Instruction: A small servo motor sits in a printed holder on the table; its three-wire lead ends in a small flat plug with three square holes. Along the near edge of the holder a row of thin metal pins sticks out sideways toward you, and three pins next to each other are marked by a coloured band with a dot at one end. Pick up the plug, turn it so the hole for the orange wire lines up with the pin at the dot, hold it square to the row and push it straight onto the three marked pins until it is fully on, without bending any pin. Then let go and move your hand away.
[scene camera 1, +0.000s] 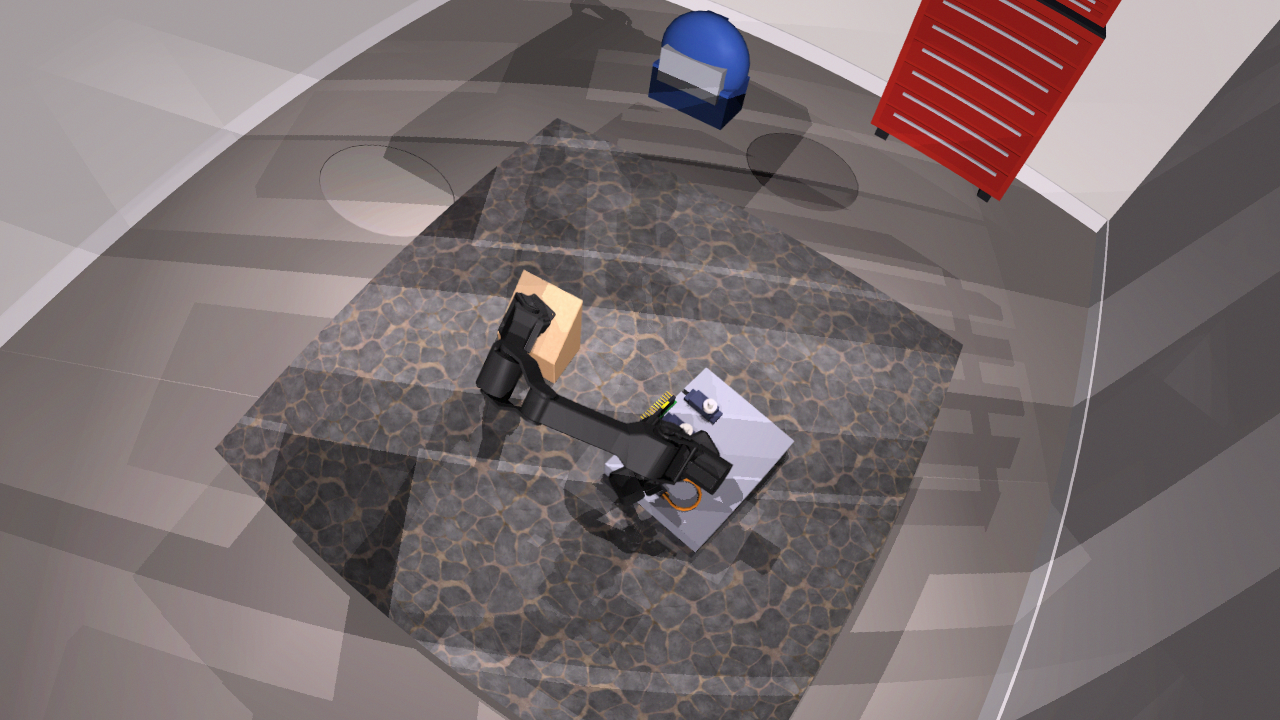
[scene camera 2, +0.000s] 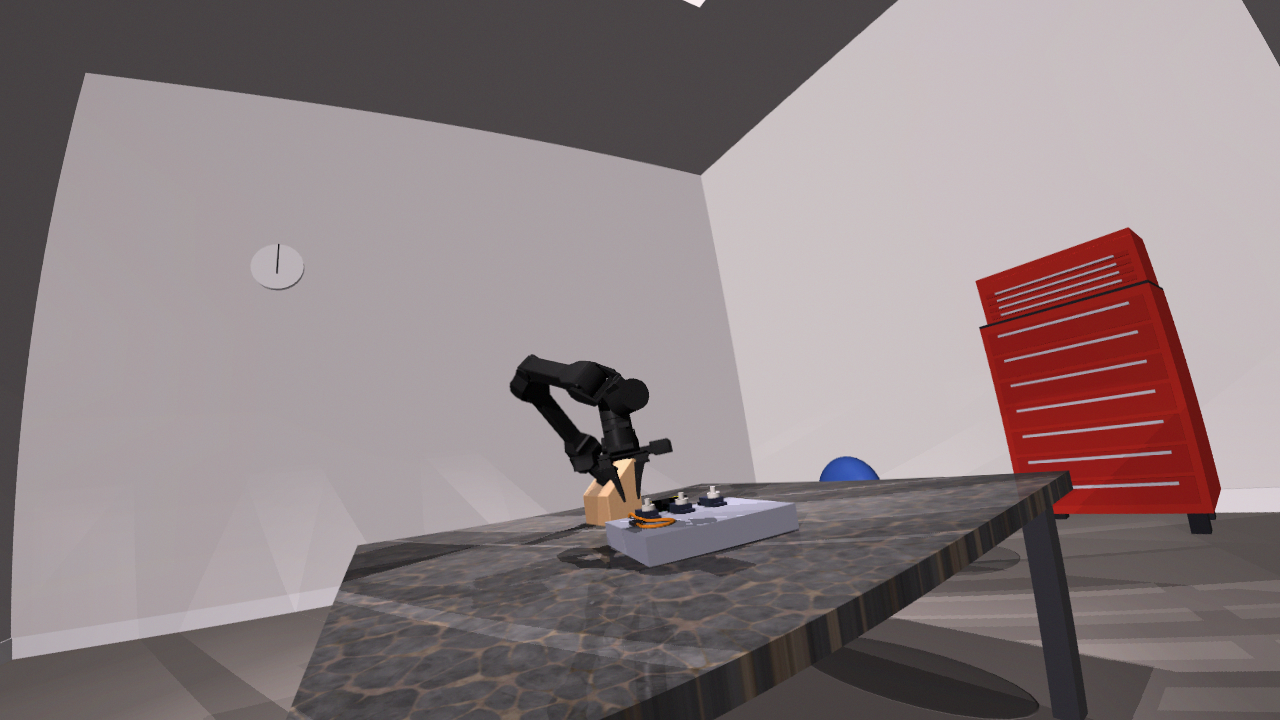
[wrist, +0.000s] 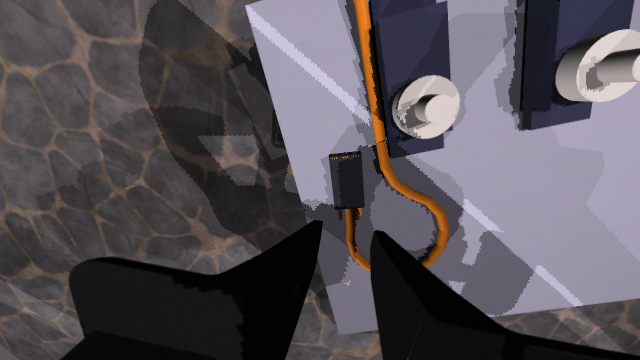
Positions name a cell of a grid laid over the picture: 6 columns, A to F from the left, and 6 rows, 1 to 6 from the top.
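The gripper (scene camera 1: D5) is 123 cm from the lens, and then there's a grey holder plate (scene camera 1: D4) that's 135 cm from the lens.
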